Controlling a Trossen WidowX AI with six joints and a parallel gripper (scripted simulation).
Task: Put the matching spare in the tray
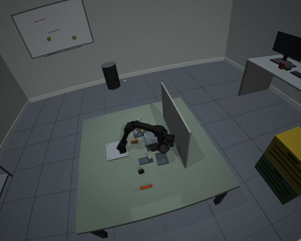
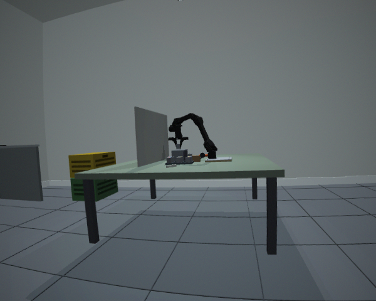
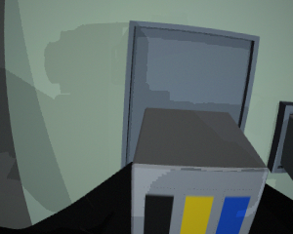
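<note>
My gripper tip is 10 mm past the flat grey tray, 10 mm to the right of it and 110 mm above it. The rest, counted from my gripper tip: black puck 220 mm behind, 70 mm to the right, 90 mm below; upright grey panel 170 mm ahead, 190 mm to the left, 110 mm above; mounted unit 50 mm behind, 210 mm to the left, 60 mm below.
</note>
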